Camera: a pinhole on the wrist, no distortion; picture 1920 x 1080 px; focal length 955.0 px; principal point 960.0 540.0 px. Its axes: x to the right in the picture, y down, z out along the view. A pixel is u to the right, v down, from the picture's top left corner.
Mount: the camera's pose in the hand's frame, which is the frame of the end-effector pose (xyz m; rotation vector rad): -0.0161 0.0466 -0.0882 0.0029 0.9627 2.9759
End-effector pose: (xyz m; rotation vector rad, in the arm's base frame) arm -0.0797 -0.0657 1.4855 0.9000 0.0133 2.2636
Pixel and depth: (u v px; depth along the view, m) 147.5 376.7 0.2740
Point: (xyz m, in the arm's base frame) -0.2737 -0.1416 1.7587
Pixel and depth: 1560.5 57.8 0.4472
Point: -0.1386 -0.6522 1.5406
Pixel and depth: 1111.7 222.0 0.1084
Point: -0.1596 -0.1865 1.4845
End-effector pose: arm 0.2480 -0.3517 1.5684 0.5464 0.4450 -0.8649
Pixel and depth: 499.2 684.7 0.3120
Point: 0.5062 -0.4496 1.6909
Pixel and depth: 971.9 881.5 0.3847
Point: 0.4099 -0.4414 1.8589
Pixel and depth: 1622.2 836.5 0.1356
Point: 0.2668 -0.2663 1.6918
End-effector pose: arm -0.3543 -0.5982 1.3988 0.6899 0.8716 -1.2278
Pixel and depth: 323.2 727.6 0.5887
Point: 0.0567 -1.1085 1.3050
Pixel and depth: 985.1 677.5 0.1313
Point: -0.2450 -0.5899 1.4292
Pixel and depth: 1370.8 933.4 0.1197
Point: -0.2785 -0.5792 1.4754
